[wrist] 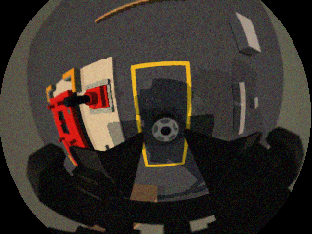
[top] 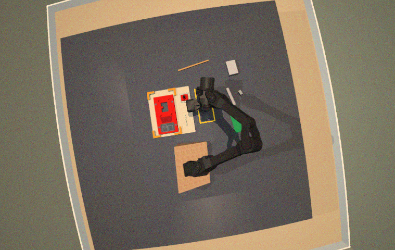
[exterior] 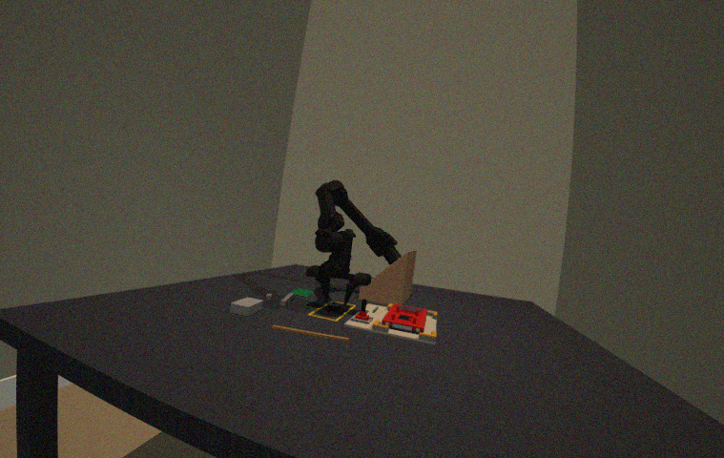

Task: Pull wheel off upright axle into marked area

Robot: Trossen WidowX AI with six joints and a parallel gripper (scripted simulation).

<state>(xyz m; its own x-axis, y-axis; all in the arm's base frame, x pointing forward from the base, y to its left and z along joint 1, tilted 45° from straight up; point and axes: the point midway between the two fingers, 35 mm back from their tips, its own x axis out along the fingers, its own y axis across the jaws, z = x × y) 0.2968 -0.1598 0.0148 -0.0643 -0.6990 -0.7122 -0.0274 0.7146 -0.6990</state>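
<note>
Right now the wheel is 10 mm below my gripper tip. Also, from my gripper tip: thin wooden stick 230 mm ahead, 30 mm to the left, 20 mm below; then upright axle 50 mm ahead, 100 mm to the left, 20 mm above; then green patch 120 mm behind, 170 mm to the right, 20 mm below.
</note>
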